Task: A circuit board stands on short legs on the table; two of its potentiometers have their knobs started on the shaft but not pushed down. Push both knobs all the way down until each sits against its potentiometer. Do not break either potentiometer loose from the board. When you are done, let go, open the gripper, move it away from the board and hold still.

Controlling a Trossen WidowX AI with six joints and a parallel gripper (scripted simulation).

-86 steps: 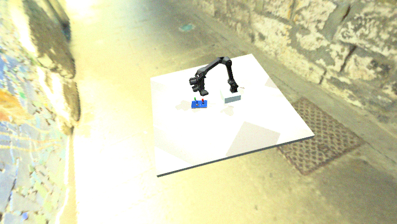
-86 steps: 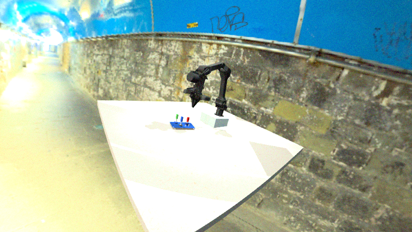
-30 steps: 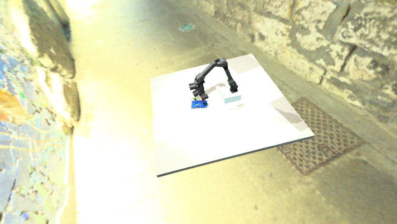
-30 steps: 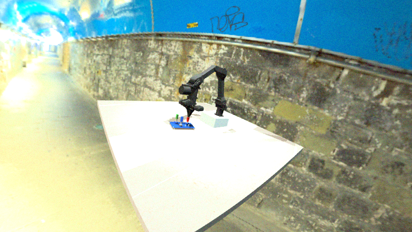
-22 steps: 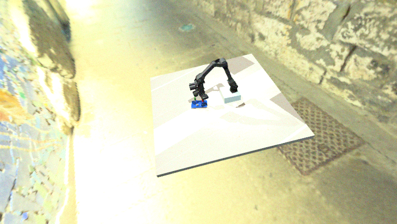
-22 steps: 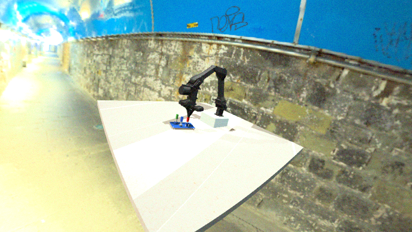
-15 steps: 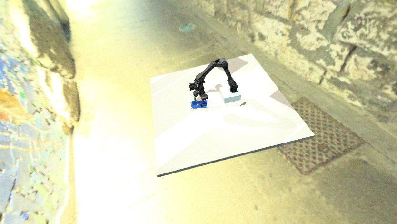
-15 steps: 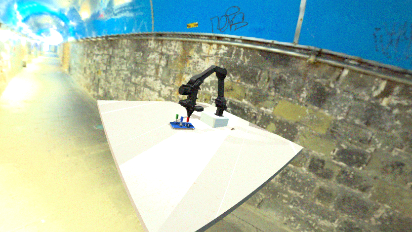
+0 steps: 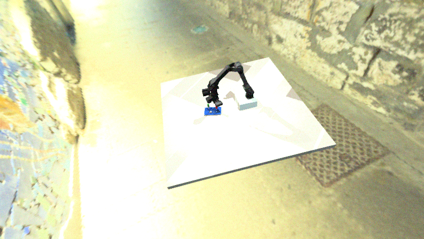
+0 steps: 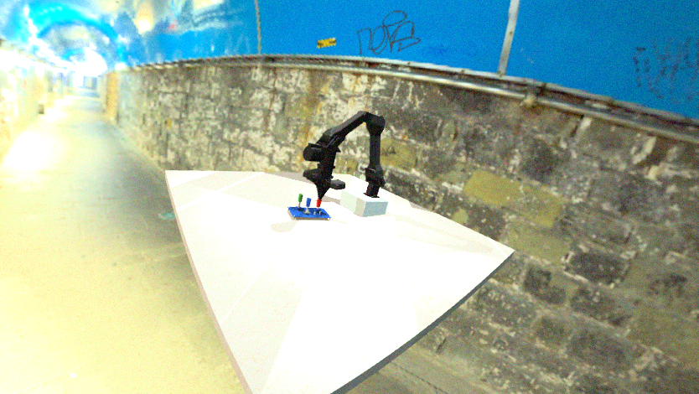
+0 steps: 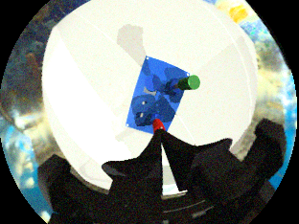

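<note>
My gripper tip is now 1 cm above the red knob. Also, from my gripper tip: blue knob 7 cm ahead, 1 cm to the left, 1 cm below.
</note>
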